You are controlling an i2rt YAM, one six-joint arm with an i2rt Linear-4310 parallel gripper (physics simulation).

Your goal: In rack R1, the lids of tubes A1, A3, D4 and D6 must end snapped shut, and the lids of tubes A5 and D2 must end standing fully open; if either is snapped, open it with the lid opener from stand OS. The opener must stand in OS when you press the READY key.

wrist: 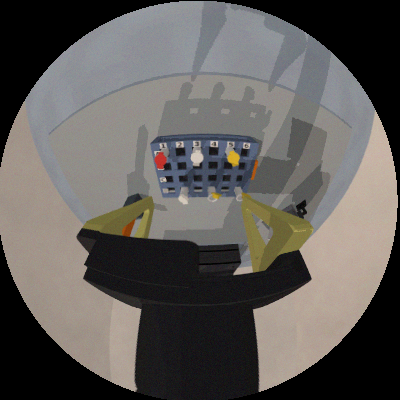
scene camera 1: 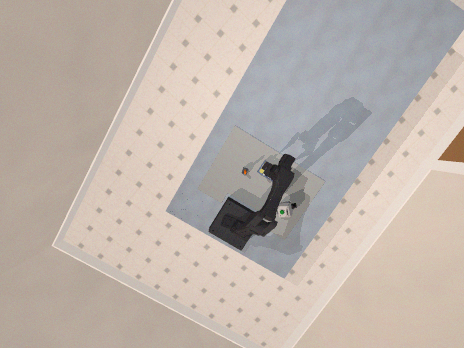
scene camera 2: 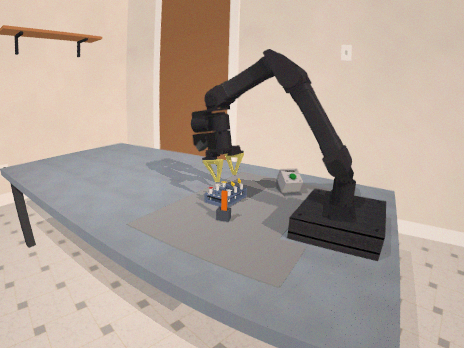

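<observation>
Rack R1 is blue and stands on the mat. Its back row holds A1 with a red lid, A3 with a white lid and A5 with a yellow lid; these lids lie over their tubes, snapped or not I cannot tell. D2 is white, lid state unclear. The yellow lids of D4 and D6 look raised; a finger partly hides D6 in the wrist view. The orange opener stands upright in stand OS. My gripper is open and empty, just above the rack.
The grey box with the green READY key stands beside the arm. An orange piece is at the rack's right side. The grey mat lies under rack and stand. The black arm base stands at the table's end.
</observation>
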